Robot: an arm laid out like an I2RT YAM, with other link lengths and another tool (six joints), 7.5 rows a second.
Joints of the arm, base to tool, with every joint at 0 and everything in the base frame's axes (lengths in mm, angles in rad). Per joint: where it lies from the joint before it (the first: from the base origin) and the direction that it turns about. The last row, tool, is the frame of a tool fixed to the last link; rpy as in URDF.
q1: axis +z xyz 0 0 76.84
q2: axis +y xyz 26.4 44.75 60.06
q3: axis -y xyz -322.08 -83.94 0
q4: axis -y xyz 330.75 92.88 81
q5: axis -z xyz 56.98 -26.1 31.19
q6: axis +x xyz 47.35 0 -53.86
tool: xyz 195 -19 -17 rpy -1.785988 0.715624 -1.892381
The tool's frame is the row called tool.
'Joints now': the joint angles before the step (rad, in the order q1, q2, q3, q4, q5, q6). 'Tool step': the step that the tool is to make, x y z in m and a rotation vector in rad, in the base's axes. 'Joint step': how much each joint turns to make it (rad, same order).
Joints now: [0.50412, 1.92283, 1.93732, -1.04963, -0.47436, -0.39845]
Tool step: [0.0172, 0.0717, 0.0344, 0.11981, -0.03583, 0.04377]
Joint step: [0.06367, 0.14571, 0.24730, 0.02582, -0.05877, 0.07321]
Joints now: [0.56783, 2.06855, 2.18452, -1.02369, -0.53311, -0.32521]
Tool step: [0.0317, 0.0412, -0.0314, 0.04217, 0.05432, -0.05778]
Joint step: [0.02410, 0.15750, 0.13154, 0.06529, 0.00119, 0.12138]
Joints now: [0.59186, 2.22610, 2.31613, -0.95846, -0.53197, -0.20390]
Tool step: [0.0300, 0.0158, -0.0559, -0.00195, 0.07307, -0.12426]
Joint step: [0.00995, 0.09294, -0.00618, 0.10790, 0.05725, 0.14575]
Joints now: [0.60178, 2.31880, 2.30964, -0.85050, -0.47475, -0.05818]
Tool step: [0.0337, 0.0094, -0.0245, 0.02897, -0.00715, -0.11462]
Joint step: [0.00224, 0.04852, -0.01145, 0.12939, 0.06482, 0.10984]
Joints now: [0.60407, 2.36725, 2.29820, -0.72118, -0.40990, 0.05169]
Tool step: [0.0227, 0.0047, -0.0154, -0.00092, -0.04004, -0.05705]
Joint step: [0.00611, 0.03362, -0.00167, 0.07840, 0.06181, 0.02900]
